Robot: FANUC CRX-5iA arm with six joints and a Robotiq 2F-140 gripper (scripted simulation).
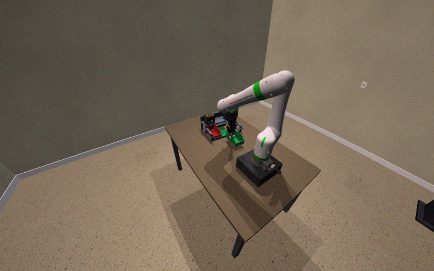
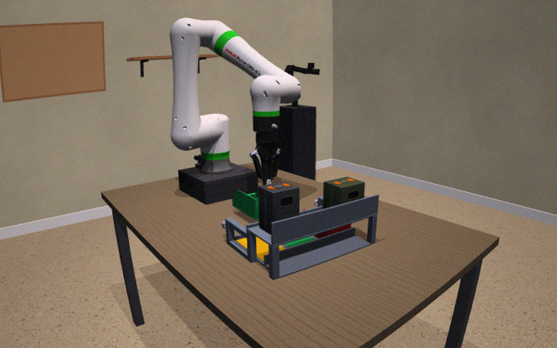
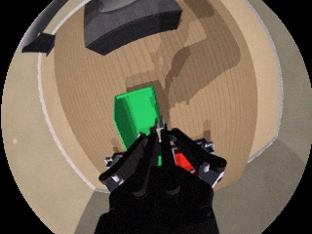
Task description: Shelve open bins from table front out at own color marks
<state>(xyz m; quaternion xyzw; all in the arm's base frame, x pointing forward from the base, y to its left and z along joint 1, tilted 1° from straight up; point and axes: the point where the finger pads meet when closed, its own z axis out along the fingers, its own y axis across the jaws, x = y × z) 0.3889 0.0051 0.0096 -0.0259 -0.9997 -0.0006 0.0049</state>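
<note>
My hand is 10 mm past the green bin, 50 mm to the left of it and 40 mm above it. From my hand the other things lie so: olive box: 330 mm ahead, 50 mm to the left, 40 mm above; then black box: 310 mm ahead, 180 mm to the right, 50 mm above; then red bin: 230 mm ahead, 60 mm to the left, 70 mm below.
</note>
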